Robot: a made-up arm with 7 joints.
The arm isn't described. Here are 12 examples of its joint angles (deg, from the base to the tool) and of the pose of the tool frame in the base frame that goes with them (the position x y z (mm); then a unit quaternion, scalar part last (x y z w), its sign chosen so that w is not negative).
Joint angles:
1: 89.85 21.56 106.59 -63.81 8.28 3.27 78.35
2: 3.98 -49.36 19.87 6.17 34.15 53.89 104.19
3: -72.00 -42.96 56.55 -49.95 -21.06 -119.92 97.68
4: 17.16 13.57 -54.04 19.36 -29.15 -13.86 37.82
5: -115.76 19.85 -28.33 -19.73 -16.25 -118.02 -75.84
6: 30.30 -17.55 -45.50 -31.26 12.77 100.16 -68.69
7: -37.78 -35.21 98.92 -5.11 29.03 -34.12 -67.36
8: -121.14 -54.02 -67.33 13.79 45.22 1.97 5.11
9: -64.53 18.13 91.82 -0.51 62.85 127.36 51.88
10: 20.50 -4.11 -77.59 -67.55 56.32 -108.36 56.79
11: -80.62 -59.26 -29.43 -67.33 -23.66 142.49 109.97
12: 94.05 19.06 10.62 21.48 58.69 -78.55 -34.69
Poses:
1: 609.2 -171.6 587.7 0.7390 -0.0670 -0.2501 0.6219
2: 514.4 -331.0 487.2 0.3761 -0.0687 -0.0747 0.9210
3: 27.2 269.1 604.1 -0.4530 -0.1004 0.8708 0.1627
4: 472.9 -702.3 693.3 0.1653 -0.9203 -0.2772 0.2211
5: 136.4 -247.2 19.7 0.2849 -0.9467 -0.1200 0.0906
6: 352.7 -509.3 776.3 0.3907 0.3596 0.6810 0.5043
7: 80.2 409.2 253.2 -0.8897 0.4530 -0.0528 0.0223
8: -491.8 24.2 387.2 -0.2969 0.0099 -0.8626 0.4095
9: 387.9 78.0 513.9 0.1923 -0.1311 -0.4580 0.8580
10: 151.7 -296.2 834.4 -0.5335 -0.5886 0.5739 0.1986
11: 48.9 -77.0 456.1 -0.0531 -0.1104 -0.9202 0.3719
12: -127.2 231.2 720.4 -0.4767 -0.2801 -0.7538 0.3550
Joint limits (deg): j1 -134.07..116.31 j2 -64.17..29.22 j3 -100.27..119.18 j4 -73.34..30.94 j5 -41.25..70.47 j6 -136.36..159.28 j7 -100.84..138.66
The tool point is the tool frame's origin. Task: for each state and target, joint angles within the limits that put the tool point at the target. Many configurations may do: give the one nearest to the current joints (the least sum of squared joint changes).
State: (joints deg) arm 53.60 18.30 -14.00 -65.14 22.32 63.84 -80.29
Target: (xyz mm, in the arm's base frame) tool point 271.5 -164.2 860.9
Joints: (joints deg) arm 28.56 -10.30 -19.23 -65.32 17.22 74.76 -75.16
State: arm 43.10 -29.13 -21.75 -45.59 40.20 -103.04 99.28
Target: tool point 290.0 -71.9 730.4
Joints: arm 33.16 -31.95 -38.20 -57.76 16.89 -93.06 106.95
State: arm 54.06 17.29 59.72 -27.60 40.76 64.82 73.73
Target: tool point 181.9 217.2 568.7
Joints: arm 65.13 27.55 67.14 -23.98 41.72 55.52 81.55
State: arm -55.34 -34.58 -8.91 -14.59 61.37 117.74 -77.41
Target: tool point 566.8 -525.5 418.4
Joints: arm -26.28 3.75 -25.41 12.27 33.20 89.38 -94.61
